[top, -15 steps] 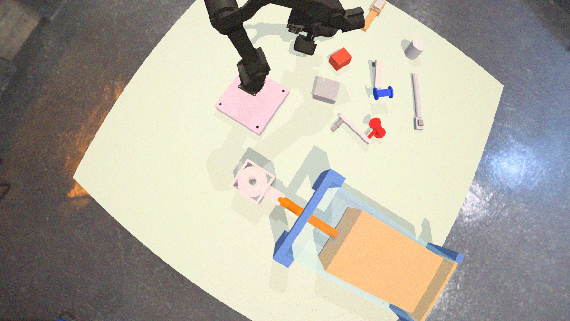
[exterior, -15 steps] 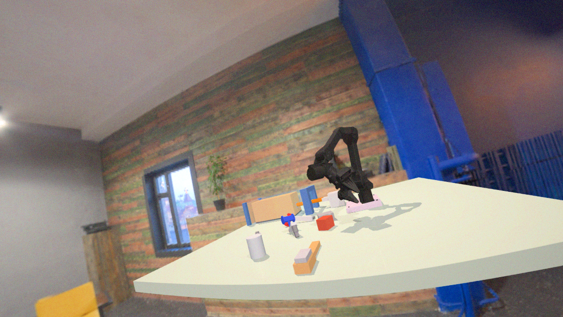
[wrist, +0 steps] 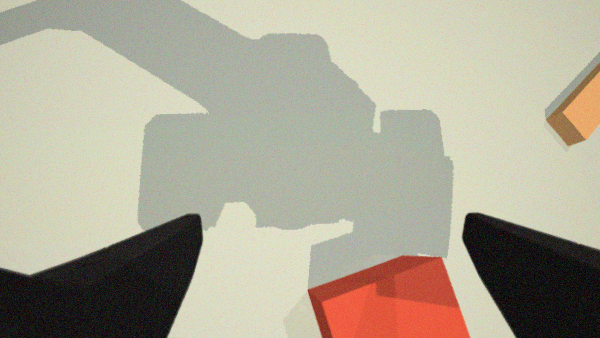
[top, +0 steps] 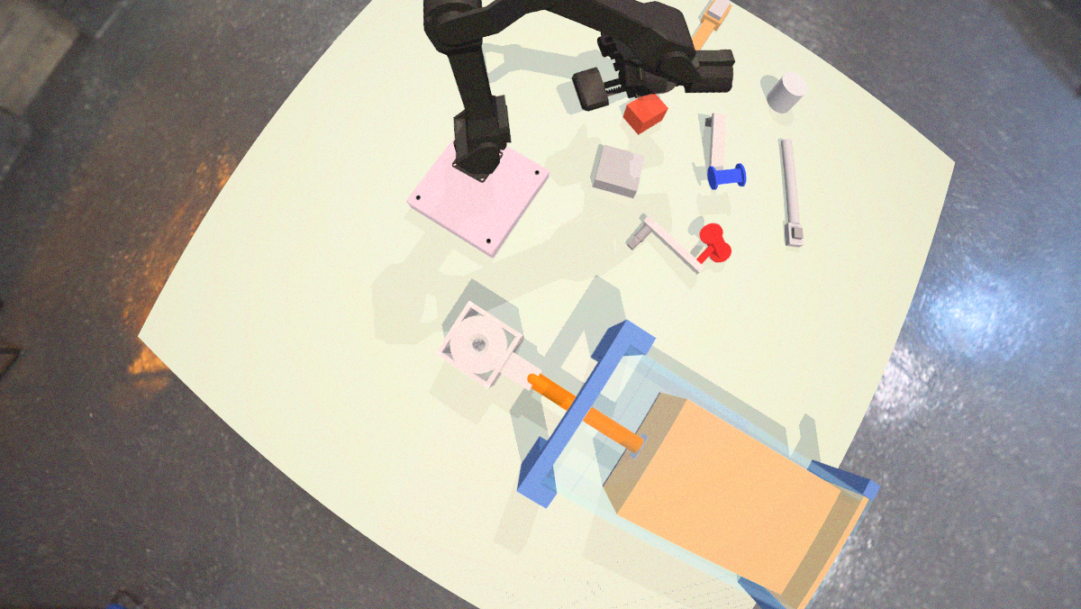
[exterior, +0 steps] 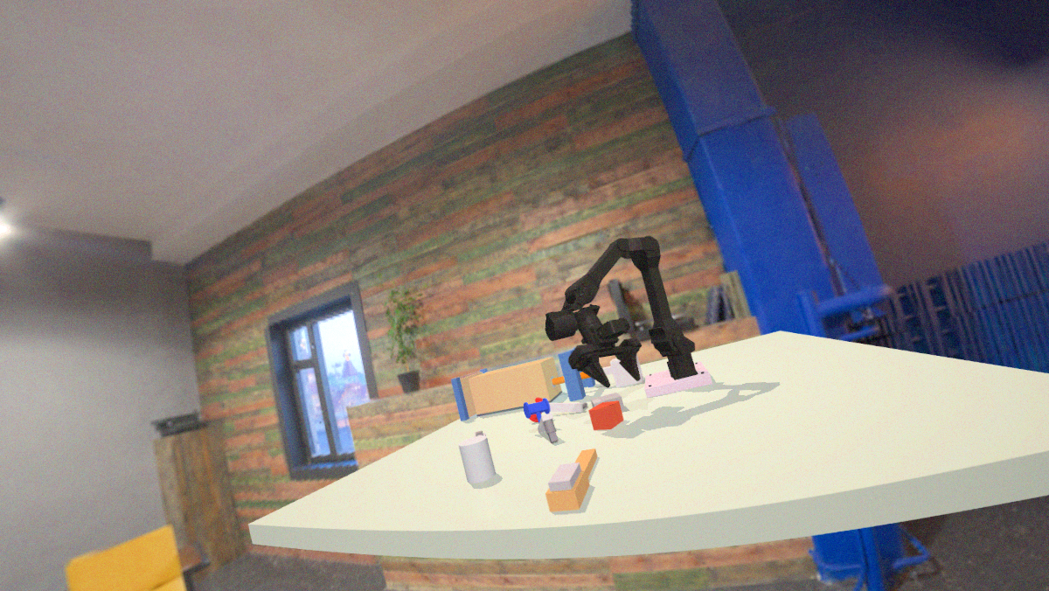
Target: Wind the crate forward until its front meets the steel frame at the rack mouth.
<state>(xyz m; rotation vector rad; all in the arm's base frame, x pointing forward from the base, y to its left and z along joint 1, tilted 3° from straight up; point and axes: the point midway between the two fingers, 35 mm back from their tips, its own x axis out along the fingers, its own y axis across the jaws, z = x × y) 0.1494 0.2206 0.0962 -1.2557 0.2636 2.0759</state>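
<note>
My gripper tip is now 230 mm short of the crank handle with red knob, 190 mm to the left of it and 60 mm above it. Also, from my gripper tip: grey block: 130 mm to the right, 70 mm below, 70 mm ahead; blue spool: 230 mm ahead, 40 mm to the right, 40 mm below; blue-knobbed handle: 210 mm ahead, 50 mm below.
</note>
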